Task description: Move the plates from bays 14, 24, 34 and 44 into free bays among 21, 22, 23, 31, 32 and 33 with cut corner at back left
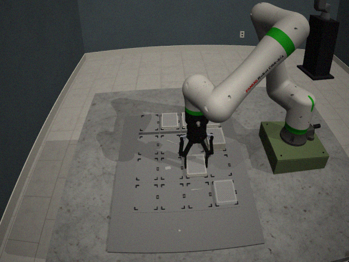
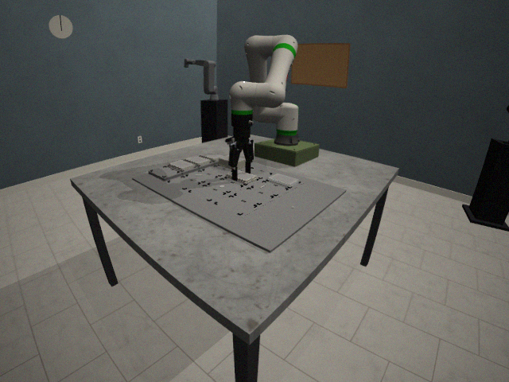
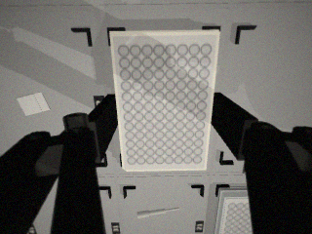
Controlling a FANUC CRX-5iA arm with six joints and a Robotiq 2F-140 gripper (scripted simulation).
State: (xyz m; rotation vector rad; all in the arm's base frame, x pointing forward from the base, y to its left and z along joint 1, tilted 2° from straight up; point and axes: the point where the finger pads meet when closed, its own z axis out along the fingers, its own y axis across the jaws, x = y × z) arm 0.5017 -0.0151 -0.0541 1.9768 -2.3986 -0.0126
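Now: hand 30 mm short of the white pointed piece, 130 mm to the right of it and 30 mm above it. From my hand the other things lie so: sealed deep-well block (140 mm behind, 140 mm to the right, 10 mm below).
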